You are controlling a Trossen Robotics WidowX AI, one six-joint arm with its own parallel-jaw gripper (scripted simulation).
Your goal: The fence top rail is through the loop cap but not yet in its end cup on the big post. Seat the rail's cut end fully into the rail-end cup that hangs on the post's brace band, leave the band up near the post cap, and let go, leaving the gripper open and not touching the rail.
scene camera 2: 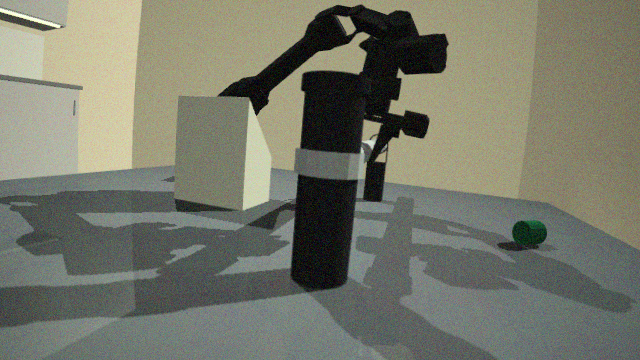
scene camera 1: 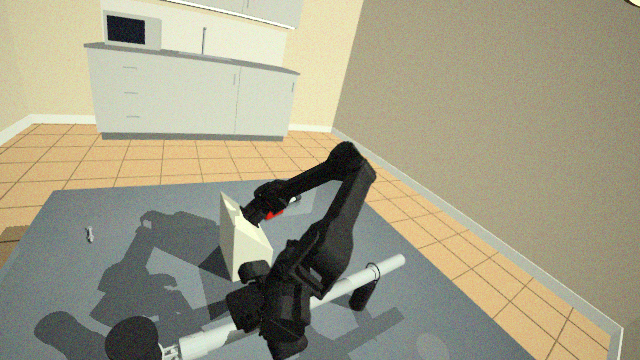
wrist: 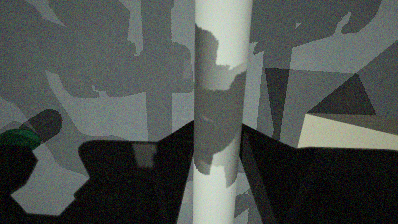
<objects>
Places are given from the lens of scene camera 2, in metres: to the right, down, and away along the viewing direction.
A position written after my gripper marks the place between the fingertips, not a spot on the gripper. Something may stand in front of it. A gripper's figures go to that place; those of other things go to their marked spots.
my gripper (scene camera 2: 356,166): 0.06, -0.02, 0.53
green cap (scene camera 2: 531,232): 0.34, 0.09, 0.50
</objects>
